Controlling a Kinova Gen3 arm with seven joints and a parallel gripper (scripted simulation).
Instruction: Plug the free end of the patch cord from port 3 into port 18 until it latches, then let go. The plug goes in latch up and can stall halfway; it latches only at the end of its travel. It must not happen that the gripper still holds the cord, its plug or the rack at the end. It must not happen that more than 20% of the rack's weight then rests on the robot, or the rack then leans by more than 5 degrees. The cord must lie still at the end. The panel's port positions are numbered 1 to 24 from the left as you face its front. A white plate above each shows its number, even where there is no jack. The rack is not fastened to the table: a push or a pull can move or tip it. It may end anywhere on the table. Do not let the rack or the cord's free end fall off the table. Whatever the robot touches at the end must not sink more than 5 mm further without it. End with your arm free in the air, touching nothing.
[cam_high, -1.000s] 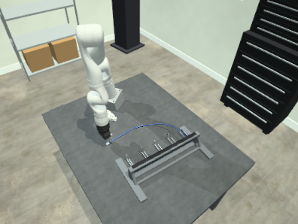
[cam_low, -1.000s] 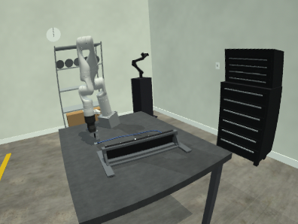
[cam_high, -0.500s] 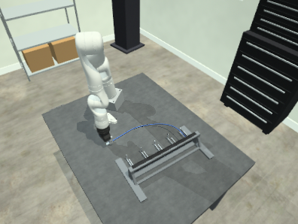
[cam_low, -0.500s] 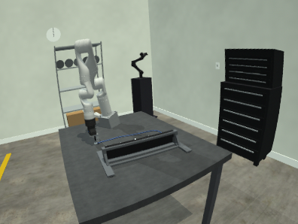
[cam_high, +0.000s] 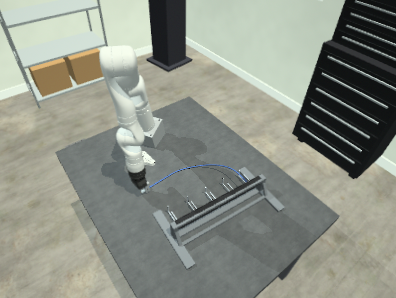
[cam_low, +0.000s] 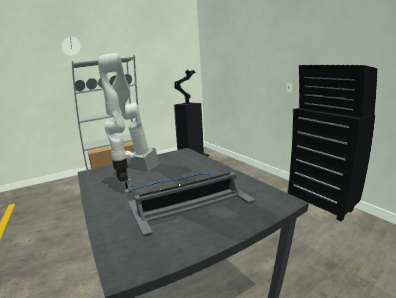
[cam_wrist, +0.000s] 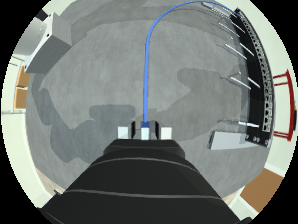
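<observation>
The plug lies 1 cm to the right of my hand and 2 cm below it.
</observation>
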